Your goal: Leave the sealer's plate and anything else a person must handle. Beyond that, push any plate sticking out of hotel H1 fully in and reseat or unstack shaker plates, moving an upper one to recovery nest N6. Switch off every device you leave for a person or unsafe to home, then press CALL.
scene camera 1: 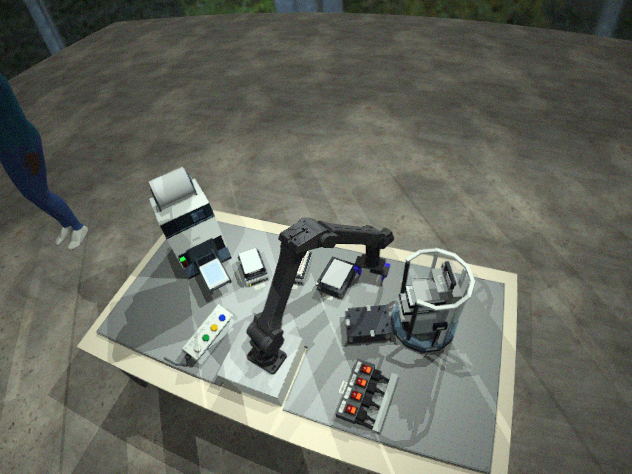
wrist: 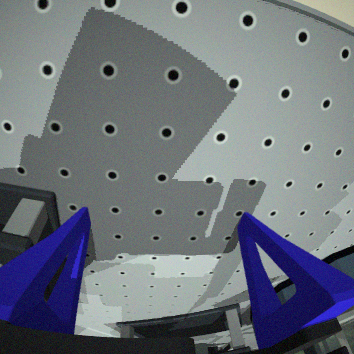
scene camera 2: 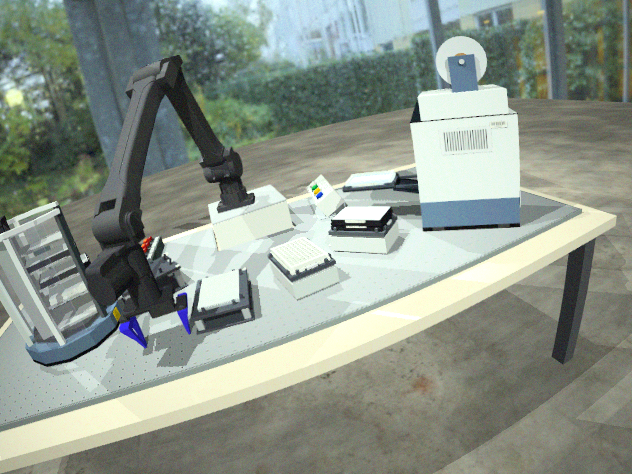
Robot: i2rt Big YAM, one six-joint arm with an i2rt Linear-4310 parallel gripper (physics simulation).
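Pixels of known places: gripper, fingertip midpoint: (scene camera 1: 371, 277) (wrist: 167, 217) (scene camera 2: 167, 339); arm's base at its link origin: (scene camera 1: 267, 357) (scene camera 2: 236, 204).
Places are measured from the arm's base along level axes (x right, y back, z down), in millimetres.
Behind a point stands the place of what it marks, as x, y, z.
Note:
My gripper (scene camera 1: 371, 273) @(136, -538, 88) (scene camera 2: 167, 339) @(136, -538, 88) (wrist: 167, 217) @(136, -538, 88) is open and empty, low above the mat between the hotel and a dark stand. The hotel (scene camera 1: 426, 347) @(464, -324, 49) (scene camera 2: 76, 345) @(349, -541, 59) holds several plates; whether one sticks out is unclear. The sealer (scene camera 1: 196, 239) @(-522, -232, -116) (scene camera 2: 467, 173) @(-582, -384, -56) shows a green light, with its plate (scene camera 1: 213, 271) @(-403, -177, -34) (scene camera 2: 370, 180) @(-387, -210, -37) on the extended tray. One device bears a white-topped dark plate or stack (scene camera 1: 251, 261) @(-320, -316, 5) (scene camera 2: 361, 214) @(-325, -329, 5); another bears a white well plate (scene camera 1: 304, 266) @(-116, -416, 27) (scene camera 2: 300, 252) @(-166, -426, 19). The switch strip (scene camera 1: 357, 388) @(317, -73, 47) has several lit switches. The button box (scene camera 1: 209, 331) @(-265, 27, 23) (scene camera 2: 330, 201) @(-286, -80, 37) has coloured buttons.
The dark stand (scene camera 2: 248, 312) @(-43, -529, 69) beside my gripper bears a white-topped plate (scene camera 1: 336, 272) @(12, -460, 40) (scene camera 2: 219, 289) @(14, -465, 40). A low dark stand (scene camera 1: 368, 323) @(239, -303, 27) (wrist: 175, 325) @(211, -332, 82) stands left of the hotel in scene camera 1. A person (scene camera 1: 22, 142) stands beyond the table at the left.

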